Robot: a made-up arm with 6 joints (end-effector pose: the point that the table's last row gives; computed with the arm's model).
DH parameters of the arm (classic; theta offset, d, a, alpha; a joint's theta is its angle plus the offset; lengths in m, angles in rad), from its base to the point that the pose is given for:
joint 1: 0 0.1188 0 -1.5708
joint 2: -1.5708 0 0.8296 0
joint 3: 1.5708 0.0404 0 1.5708
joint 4: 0 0.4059 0 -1.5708
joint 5: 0 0 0 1.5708
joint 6: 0 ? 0 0
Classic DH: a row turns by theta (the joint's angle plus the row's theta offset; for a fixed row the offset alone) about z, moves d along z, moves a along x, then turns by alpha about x.
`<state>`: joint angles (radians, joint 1 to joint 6).
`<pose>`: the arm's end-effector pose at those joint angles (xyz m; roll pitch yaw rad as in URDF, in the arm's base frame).
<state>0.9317 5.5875 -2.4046 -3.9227 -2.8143 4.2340</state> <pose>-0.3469 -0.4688 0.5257 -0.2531 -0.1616 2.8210</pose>
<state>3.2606 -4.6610 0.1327 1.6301 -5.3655 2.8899</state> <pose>-1.3074 -0.3438 -0.0101 -1.6360 -0.0694 2.6125</pose>
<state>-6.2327 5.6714 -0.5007 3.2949 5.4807 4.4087</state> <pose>-0.8991 0.0152 1.1512 -0.3314 0.0417 1.4001</pose>
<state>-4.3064 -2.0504 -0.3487 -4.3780 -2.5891 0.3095</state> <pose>0.4131 -0.8325 -0.4264 -0.6352 0.3929 0.0499</pose>
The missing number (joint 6, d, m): 0.1838
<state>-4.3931 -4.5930 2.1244 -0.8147 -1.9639 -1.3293</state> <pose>-0.3771 0.6185 -0.3150 -1.6971 0.7105 0.9778</pose>
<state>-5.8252 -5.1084 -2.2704 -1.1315 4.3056 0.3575</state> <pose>0.3059 0.3662 0.5274 2.2464 -0.5646 2.9891</pose>
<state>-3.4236 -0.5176 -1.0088 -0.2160 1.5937 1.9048</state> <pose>0.7718 -0.2247 1.0369 -0.0073 -0.2261 -1.5203</pose>
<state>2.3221 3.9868 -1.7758 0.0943 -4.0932 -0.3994</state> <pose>0.2808 -0.3804 -0.7300 2.1758 -1.0079 0.1416</pose>
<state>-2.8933 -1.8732 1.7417 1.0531 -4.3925 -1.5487</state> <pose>0.7761 -0.0013 0.2281 -1.8247 -0.0928 2.8629</pose>
